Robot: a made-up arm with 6 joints.
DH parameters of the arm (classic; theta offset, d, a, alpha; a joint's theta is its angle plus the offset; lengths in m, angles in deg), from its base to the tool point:
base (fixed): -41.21 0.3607 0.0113 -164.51
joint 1: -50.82 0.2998 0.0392 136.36
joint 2: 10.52 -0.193 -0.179 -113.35
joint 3: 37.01 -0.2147 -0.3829 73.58
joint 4: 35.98 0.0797 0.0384 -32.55
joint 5: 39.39 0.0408 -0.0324 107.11
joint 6: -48 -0.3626 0.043 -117.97
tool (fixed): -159.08 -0.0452 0 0
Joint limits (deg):
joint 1: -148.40..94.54
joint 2: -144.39..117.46
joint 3: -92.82..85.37
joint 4: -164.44..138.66
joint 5: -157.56..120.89
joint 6: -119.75..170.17
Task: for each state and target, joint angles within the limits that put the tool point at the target. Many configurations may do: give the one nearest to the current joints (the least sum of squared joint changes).
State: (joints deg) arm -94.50 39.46 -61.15 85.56 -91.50 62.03
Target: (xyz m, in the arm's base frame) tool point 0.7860 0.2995 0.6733
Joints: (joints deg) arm -112.18 58.21 -53.10 90.72 -86.28 61.75
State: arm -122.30 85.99 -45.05 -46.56 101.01 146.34
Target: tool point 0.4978 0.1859 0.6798
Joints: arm -122.43 71.39 -41.94 -78.92 72.15 144.24
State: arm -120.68 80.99 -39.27 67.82 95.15 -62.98
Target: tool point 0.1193 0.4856 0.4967
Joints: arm -103.19 102.26 -82.40 66.21 89.44 -61.57
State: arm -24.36 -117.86 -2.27 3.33 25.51 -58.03
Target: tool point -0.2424 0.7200 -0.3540
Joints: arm -30.05 -104.16 -20.12 -9.47 11.07 -55.27
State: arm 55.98 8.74 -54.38 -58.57 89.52 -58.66
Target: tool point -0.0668 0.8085 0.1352
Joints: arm 70.37 -24.06 -33.08 -76.61 76.89 -61.30
